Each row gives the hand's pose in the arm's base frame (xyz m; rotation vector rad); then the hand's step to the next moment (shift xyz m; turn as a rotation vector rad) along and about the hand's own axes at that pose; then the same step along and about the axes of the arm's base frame.
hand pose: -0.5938 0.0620 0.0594 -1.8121 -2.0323 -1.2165
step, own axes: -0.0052 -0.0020 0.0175 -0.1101 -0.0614 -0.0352
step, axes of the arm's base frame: 0.0063 0.0075 -0.0155 -0.0401 -0.1024 -0.0710
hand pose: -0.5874 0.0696 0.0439 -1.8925 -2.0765 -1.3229
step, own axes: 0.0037 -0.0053 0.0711 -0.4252 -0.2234 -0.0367
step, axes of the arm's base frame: 0.0298 0.0456 -0.0461 -0.0944 -0.3380 -0.3299
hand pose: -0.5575 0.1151 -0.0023 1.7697 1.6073 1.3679
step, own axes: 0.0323 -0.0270 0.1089 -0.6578 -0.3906 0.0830
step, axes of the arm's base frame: 0.0723 0.0710 -0.0580 -0.0534 -0.4667 -0.6095
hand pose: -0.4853 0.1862 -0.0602 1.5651 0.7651 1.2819
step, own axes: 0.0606 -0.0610 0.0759 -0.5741 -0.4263 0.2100
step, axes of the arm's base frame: 0.0943 0.0553 -0.0347 0.0936 -0.4140 -0.6126
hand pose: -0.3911 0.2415 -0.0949 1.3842 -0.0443 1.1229
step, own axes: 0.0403 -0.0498 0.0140 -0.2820 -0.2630 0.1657
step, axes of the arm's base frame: 0.0607 0.0234 -0.0082 0.1157 -0.2408 -0.3237
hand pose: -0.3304 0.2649 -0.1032 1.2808 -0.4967 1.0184
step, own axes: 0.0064 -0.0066 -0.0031 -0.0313 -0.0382 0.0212
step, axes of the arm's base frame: 0.0080 0.0054 0.0007 0.0210 -0.0290 -0.0401
